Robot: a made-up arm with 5 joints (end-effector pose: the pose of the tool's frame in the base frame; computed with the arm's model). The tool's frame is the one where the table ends. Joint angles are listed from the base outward.
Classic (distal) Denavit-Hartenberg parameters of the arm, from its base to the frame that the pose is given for. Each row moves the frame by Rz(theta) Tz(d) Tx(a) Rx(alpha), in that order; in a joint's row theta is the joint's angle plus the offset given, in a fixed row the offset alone. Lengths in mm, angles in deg.
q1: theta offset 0; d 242; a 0; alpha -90
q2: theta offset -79.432; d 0; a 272.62; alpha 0
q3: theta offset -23.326; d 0; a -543.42; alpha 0
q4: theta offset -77.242; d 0; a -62; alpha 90
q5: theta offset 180; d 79; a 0; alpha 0
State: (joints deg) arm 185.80 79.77 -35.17 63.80 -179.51
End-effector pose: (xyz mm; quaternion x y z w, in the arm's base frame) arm 108.1 11.0 -255.1 -0.5843 -0.0271 -0.8098 0.0445
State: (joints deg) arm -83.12 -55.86 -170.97 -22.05 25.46
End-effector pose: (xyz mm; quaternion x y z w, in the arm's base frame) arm -90.9 753.0 679.5 -0.3301 0.4592 0.7225 0.3977
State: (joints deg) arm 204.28 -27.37 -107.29 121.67 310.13
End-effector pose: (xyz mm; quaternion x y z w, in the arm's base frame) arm -266.2 -120.1 897.8 0.5990 -0.7927 -0.0251 0.1103
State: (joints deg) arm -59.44 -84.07 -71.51 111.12 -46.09
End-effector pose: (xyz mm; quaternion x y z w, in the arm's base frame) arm -26.4 44.7 838.7 0.9194 -0.1076 0.2289 0.3012
